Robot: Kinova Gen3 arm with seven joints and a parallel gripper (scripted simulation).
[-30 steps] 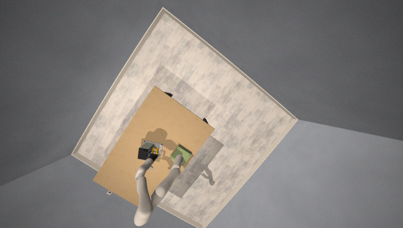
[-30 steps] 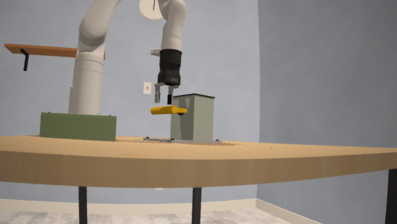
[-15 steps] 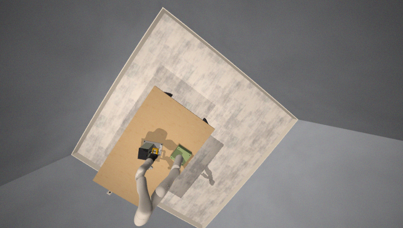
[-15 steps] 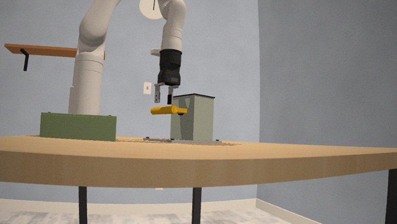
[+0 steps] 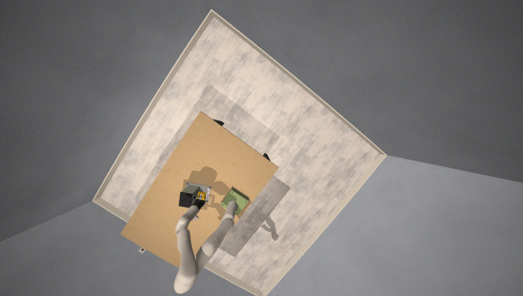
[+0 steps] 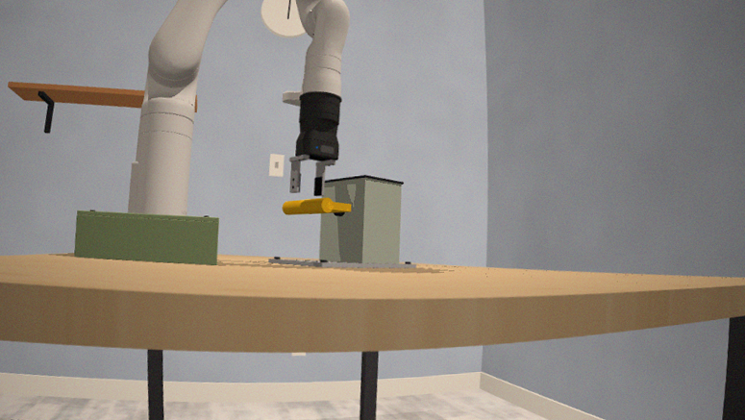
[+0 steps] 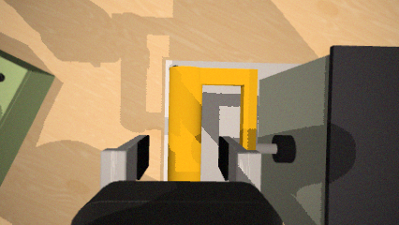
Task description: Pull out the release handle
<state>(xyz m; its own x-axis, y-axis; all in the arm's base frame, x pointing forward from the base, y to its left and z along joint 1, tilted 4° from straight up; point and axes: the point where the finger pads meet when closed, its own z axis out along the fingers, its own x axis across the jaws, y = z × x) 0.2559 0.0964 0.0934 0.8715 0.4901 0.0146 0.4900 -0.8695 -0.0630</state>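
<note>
Right now the grey base plate is 8 cm ahead of my hand, 5 cm to the left of it and 14 cm below it.
</note>
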